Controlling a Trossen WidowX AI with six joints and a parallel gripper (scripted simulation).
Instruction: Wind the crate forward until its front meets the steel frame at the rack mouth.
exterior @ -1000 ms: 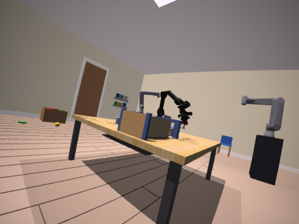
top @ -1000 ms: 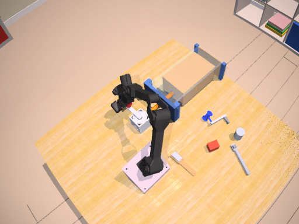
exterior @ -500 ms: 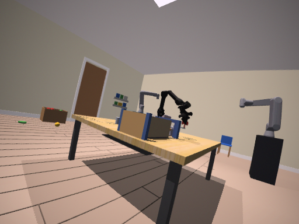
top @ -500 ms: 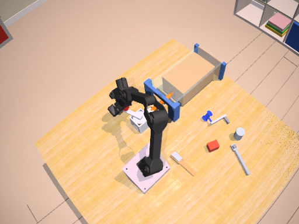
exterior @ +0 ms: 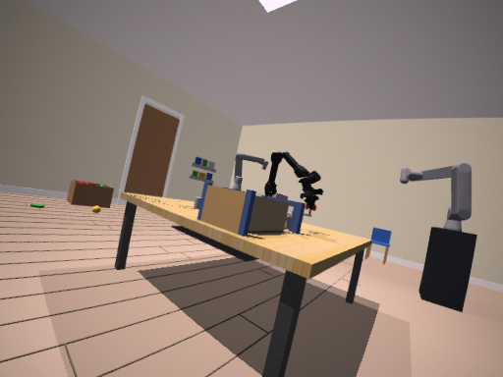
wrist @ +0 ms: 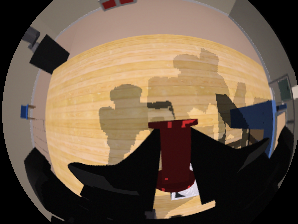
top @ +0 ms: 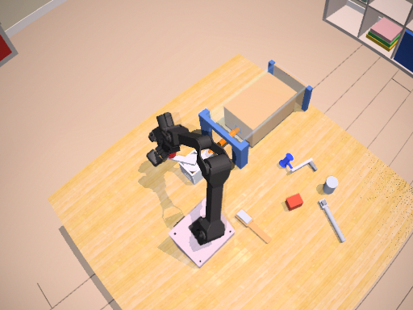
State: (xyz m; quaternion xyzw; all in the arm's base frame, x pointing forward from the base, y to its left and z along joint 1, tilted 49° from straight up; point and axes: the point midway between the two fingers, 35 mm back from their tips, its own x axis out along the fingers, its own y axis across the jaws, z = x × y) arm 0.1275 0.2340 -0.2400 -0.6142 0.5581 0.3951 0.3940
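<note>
Now: gripper tip 20 mm short of the crank handle, 50 mm to the left of it and 30 mm above it. Also, from my gripper tip: blue steel frame: 210 mm ahead, 100 mm to the right, 30 mm below; then winch: 40 mm ahead, 110 mm to the right, 100 mm below; then red knob: 20 mm to the right.
</note>
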